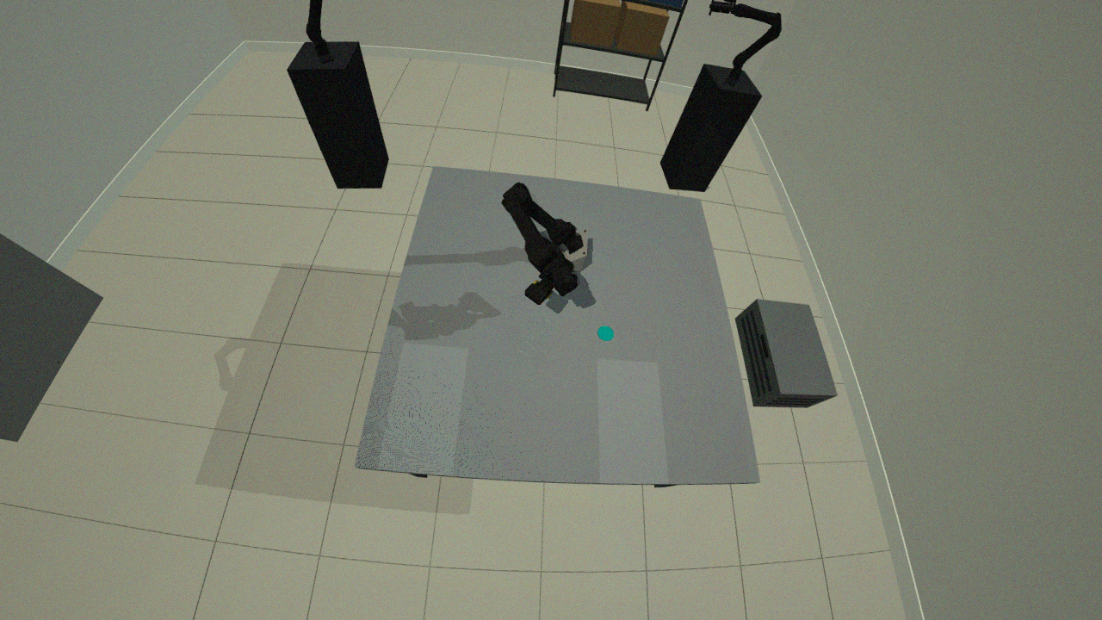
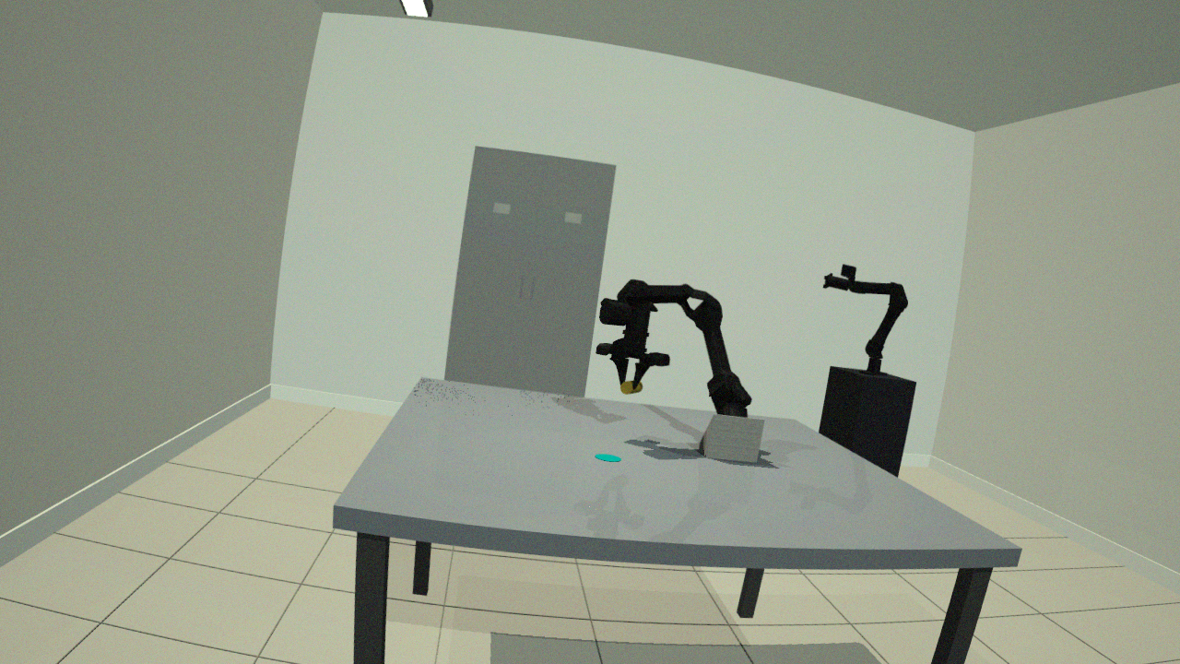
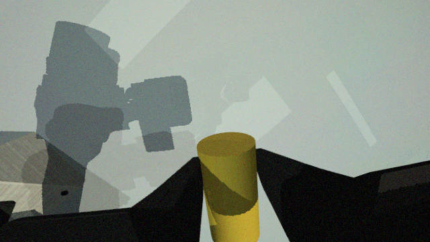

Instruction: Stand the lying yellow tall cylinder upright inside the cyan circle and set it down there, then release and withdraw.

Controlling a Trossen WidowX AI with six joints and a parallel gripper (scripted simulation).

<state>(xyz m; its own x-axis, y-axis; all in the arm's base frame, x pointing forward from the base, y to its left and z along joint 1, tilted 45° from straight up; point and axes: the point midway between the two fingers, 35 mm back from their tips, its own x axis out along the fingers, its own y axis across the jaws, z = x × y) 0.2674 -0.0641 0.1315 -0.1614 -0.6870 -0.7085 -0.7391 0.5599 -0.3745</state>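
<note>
My gripper tip is now 90 mm short of the cyan circle, 230 mm to the right of it and 130 mm above it. Also, from my gripper tip: yellow tall cylinder (10 mm behind, 20 mm to the right).
</note>
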